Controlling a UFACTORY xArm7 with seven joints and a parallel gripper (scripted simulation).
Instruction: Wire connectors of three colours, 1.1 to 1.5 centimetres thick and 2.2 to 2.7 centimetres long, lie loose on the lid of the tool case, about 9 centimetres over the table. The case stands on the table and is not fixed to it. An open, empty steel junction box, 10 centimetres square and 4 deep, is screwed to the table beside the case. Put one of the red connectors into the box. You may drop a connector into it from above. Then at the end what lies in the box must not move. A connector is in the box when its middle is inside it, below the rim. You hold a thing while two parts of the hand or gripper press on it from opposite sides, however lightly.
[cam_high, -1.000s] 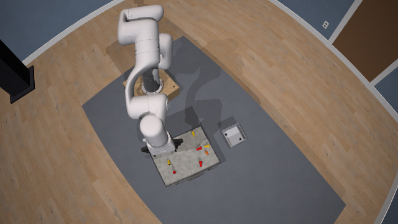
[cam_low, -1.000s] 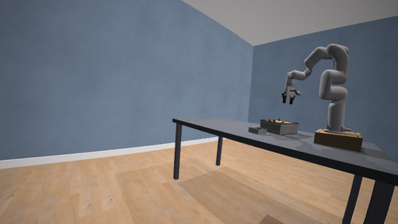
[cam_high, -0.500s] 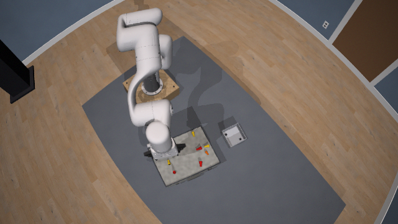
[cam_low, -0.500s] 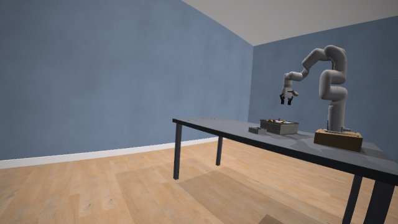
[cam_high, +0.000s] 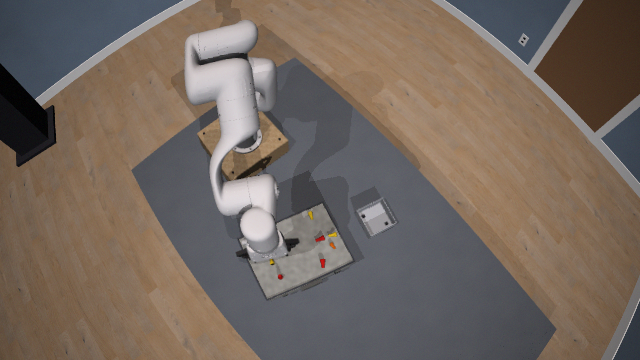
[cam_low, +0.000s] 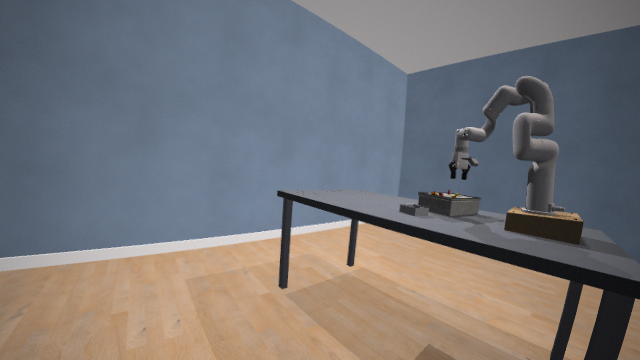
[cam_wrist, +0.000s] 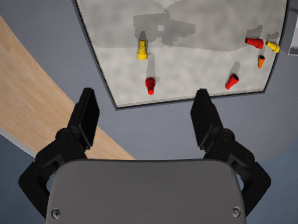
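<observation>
Right now the orange connector is 180 mm to the left of my hand, 100 mm below it and 40 mm ahead of it. Also, from my hand: tool case: 140 mm below, 80 mm to the left.
</observation>
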